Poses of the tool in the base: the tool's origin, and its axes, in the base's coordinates. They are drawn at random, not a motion.
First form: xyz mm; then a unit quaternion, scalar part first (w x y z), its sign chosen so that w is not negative.
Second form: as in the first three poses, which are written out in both.
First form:
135, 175, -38, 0.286, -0.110, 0.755, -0.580
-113, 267, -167, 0.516, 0.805, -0.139, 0.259
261, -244, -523, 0.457, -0.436, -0.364, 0.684
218, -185, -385, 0.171, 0.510, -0.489, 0.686
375, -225, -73, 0.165, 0.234, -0.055, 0.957
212, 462, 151, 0.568, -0.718, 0.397, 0.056
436, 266, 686, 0.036, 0.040, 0.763, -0.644
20, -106, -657, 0.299, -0.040, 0.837, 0.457
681, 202, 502, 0.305, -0.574, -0.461, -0.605
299, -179, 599, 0.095, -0.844, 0.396, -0.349
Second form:
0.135, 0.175, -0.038, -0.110, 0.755, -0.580, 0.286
-0.113, 0.267, -0.167, 0.805, -0.139, 0.259, 0.516
0.261, -0.244, -0.523, -0.436, -0.364, 0.684, 0.457
0.218, -0.185, -0.385, 0.510, -0.489, 0.686, 0.171
0.375, -0.225, -0.073, 0.234, -0.055, 0.957, 0.165
0.212, 0.462, 0.151, -0.718, 0.397, 0.056, 0.568
0.436, 0.266, 0.686, 0.040, 0.763, -0.644, 0.036
0.020, -0.106, -0.657, -0.040, 0.837, 0.457, 0.299
0.681, 0.202, 0.502, -0.574, -0.461, -0.605, 0.305
0.299, -0.179, 0.599, -0.844, 0.396, -0.349, 0.095

